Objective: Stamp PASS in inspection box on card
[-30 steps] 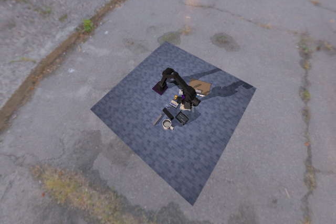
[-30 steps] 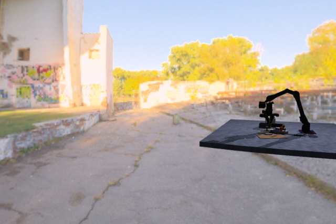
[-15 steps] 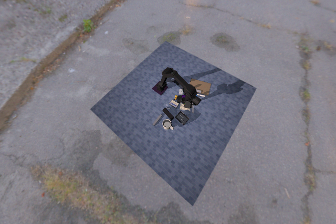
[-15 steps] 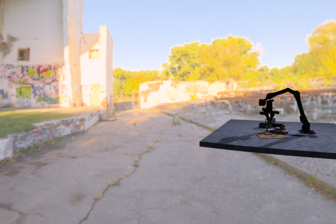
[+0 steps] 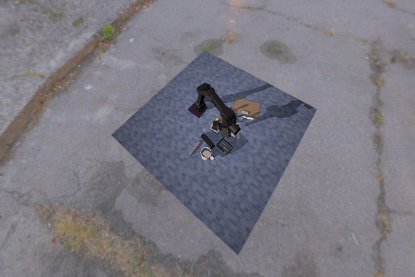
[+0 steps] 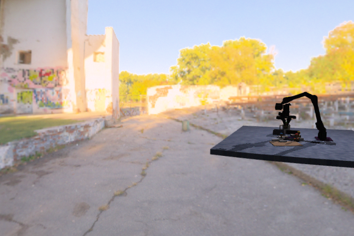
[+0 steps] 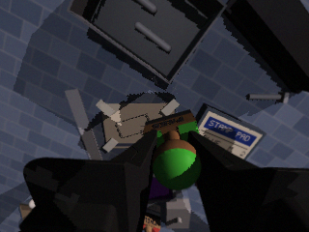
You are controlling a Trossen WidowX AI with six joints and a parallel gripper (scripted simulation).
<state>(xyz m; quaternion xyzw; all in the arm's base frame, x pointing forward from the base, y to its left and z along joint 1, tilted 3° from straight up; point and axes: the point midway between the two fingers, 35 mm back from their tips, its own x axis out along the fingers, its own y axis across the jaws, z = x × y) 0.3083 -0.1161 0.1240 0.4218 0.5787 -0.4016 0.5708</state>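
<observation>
The long black block is 90 mm behind my gripper tip, 110 mm to the right of it and 80 mm below it. Also, from my gripper tip: grey strip: 90 mm ahead, 90 mm to the left, 90 mm below; then dark tray: 50 mm ahead, 80 mm to the right, 80 mm below; then cream card: 20 mm ahead, 50 mm to the left, 100 mm below.
</observation>
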